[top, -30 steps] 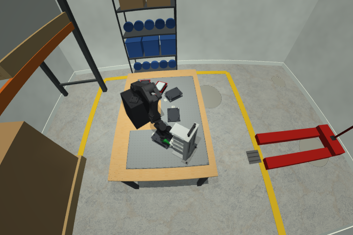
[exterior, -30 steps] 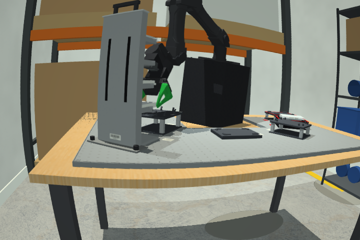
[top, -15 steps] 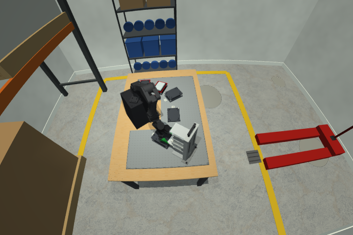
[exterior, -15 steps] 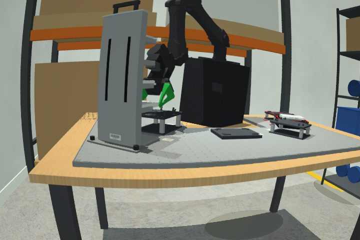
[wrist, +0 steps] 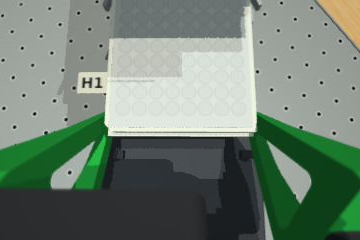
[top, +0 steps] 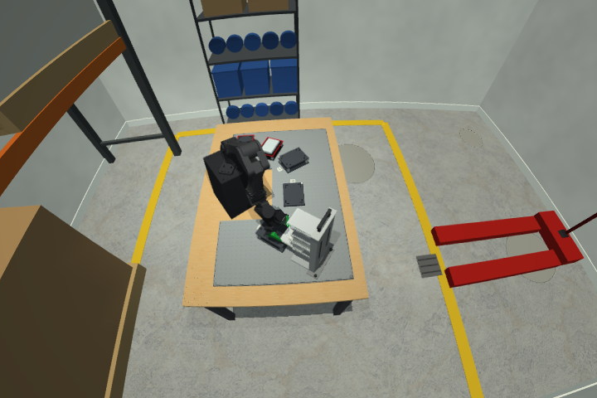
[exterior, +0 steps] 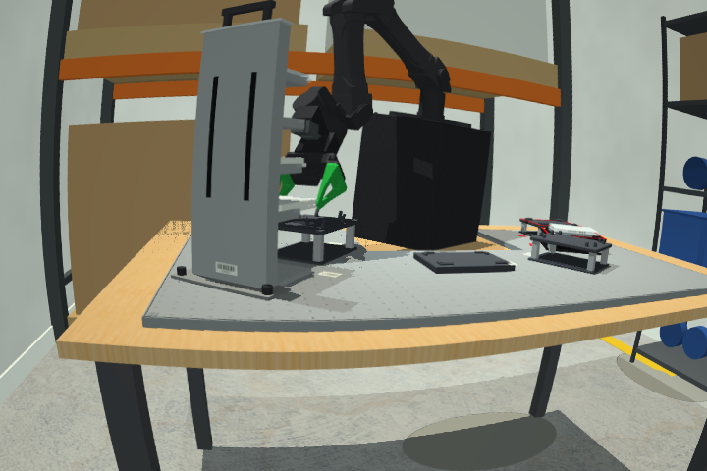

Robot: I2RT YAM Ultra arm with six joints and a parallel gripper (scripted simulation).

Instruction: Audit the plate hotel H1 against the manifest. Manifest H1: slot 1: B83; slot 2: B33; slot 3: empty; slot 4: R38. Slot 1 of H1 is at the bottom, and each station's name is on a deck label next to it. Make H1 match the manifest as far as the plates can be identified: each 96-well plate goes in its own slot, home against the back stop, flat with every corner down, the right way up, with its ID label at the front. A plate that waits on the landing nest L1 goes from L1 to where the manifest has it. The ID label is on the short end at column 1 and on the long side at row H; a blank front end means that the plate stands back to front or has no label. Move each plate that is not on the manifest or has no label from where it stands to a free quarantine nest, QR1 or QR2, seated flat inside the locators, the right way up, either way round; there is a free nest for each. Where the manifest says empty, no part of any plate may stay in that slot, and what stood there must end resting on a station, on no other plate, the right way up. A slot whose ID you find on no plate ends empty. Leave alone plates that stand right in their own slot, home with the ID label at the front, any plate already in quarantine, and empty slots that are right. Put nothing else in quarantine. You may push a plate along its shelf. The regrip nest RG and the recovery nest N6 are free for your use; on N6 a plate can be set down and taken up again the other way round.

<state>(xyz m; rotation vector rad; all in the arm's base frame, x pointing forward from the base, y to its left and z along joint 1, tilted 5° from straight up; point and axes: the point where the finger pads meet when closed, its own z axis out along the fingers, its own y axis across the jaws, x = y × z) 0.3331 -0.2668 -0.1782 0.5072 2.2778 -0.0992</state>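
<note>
My hand is 6 cm past the dark regrip nest, 5 cm above it and 2 cm to the right of it. From my hand the other things lie so: RG label (16 cm behind, 10 cm below, 7 cm to the left); then grey plate hotel H1 (18 cm ahead, 9 cm above, 8 cm to the right); then H1 deck label (10 cm below, 9 cm ahead, 7 cm to the left).
</note>
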